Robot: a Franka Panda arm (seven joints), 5 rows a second.
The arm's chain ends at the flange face. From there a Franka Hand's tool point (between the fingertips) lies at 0.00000 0.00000 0.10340 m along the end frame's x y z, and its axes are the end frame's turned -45 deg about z.
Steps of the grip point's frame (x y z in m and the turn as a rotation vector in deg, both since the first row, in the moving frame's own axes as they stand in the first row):
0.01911, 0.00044, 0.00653, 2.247, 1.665, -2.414
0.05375, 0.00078, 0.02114, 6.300, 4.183, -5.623
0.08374, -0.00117, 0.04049, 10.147, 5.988, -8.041
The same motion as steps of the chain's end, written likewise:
0.01467, -0.00823, 0.00665, 2.766, -0.412, -2.414
0.04190, -0.02427, 0.02204, 7.413, -1.497, -5.623
0.06508, -0.04003, 0.04266, 11.409, -2.941, -8.041

